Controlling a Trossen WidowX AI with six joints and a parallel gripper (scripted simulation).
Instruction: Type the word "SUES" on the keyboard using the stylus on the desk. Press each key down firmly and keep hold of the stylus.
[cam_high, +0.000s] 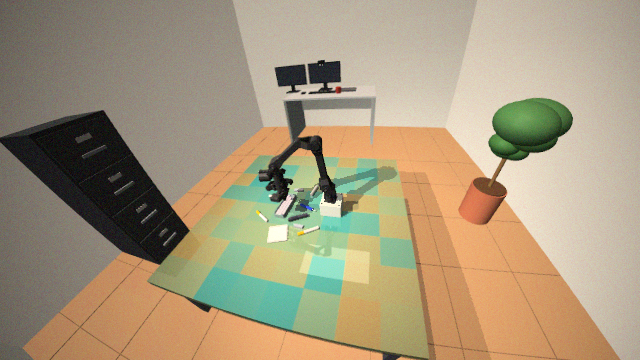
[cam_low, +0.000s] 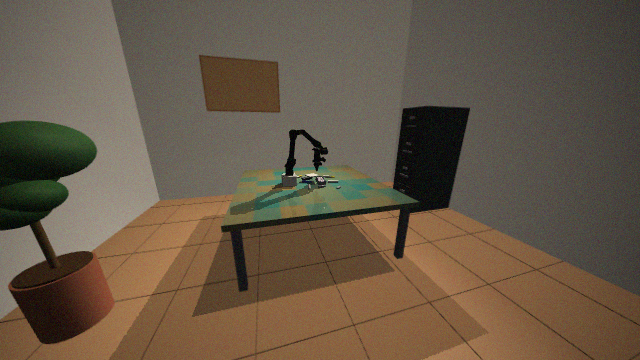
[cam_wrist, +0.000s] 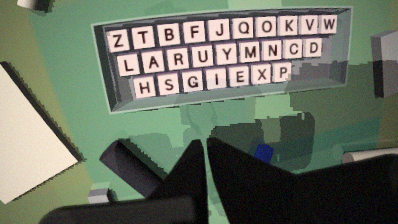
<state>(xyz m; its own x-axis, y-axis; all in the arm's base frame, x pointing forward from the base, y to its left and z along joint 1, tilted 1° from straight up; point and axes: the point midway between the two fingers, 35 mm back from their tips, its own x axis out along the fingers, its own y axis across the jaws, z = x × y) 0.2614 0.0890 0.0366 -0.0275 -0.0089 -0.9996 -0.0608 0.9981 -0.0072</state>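
My gripper tip is now 130 mm past the blue stylus, 90 mm above it and 50 mm to the left of it. Also, from my gripper tip: white notepad (180 mm to the left, 90 mm below, 30 mm behind); then black bar (90 mm behind, 80 mm below, 40 mm to the left); then grey stylus tip (170 mm behind, 90 mm below, 50 mm to the right).
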